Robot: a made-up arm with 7 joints.
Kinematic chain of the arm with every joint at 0, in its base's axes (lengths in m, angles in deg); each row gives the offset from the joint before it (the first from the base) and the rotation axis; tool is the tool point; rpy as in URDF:
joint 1: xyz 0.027 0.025 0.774 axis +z
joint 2: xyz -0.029 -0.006 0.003 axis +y
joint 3: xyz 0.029 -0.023 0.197 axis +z
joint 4: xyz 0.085 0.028 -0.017 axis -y
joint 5: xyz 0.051 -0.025 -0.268 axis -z
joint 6: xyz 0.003 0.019 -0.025 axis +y
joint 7: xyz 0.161 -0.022 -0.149 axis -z
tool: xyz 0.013 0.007 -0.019 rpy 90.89 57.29 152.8
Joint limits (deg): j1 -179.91..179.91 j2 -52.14..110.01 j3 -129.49..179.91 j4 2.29..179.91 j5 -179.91..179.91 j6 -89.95..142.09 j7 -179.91..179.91
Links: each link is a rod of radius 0.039 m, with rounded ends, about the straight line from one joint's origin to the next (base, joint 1, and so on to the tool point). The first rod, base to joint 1, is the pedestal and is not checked.
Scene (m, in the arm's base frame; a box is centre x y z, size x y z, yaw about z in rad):
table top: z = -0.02
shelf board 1: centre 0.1 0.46 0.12 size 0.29 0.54 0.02 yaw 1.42
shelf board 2: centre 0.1 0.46 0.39 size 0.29 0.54 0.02 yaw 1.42
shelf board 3: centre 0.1 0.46 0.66 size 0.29 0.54 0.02 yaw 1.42
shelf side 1: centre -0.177 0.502 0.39 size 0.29 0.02 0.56 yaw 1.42
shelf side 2: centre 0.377 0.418 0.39 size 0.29 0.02 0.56 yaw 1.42
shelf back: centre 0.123 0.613 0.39 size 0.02 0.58 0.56 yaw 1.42
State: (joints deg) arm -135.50 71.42 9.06 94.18 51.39 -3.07 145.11
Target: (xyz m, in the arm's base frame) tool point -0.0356 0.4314 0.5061
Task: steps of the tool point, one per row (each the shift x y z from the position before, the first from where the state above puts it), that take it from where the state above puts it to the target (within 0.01 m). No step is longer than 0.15 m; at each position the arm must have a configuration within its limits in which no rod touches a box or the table.
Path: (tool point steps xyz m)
1: 0.0444 0.1212 -0.0416
2: 0.0629 0.1223 -0.0052
3: 0.0733 0.1093 0.0349
4: 0.0720 0.0827 0.0715
5: 0.0587 0.0471 0.0967
6: 0.0093 0.0696 -0.0162
7: 0.0109 0.0706 -0.0003
8: 0.0115 0.0681 0.0165

